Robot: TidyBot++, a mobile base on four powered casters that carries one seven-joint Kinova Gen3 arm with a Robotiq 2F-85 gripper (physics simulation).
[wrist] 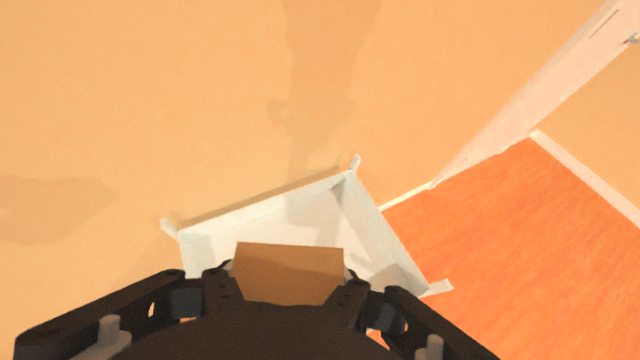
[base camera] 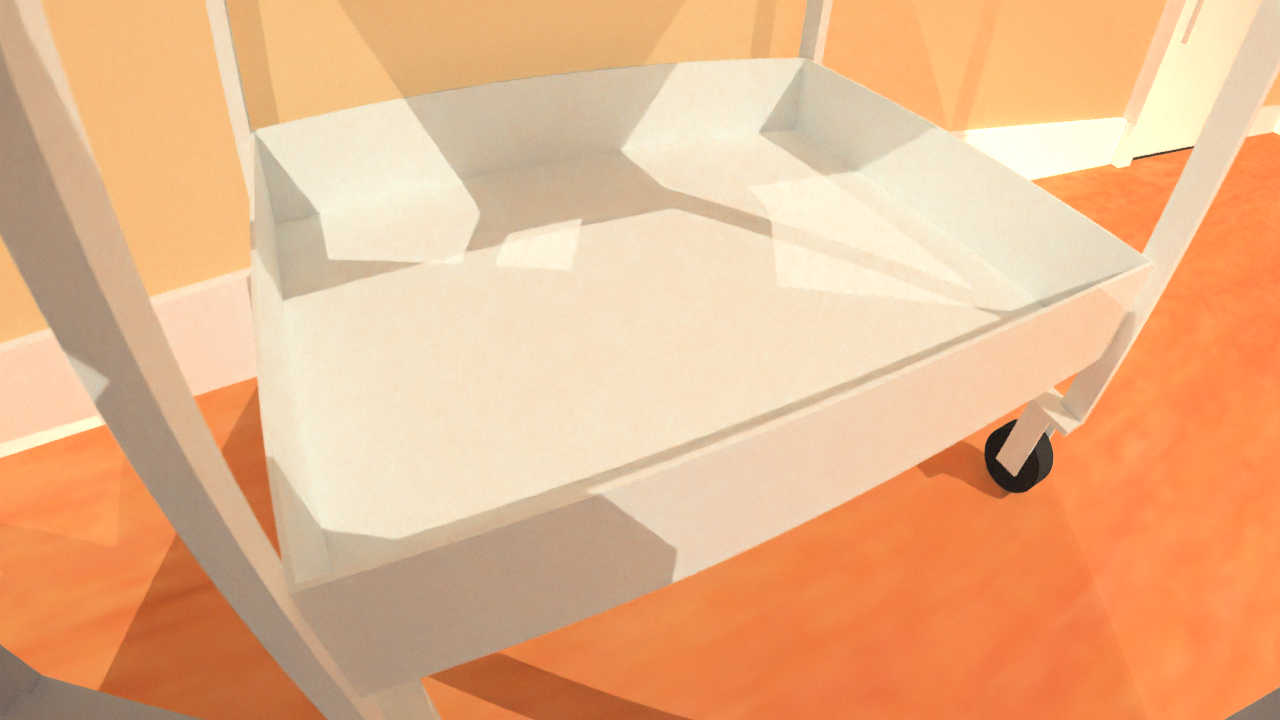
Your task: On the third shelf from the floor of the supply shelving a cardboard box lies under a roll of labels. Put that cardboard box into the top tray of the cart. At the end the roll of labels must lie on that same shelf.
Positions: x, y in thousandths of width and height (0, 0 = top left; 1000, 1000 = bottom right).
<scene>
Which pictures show the gripper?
The wrist view only.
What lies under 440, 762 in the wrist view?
A cardboard box.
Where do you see a white cart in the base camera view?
413, 487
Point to a white skirting board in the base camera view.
164, 452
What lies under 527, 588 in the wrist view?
A white cart.
</scene>
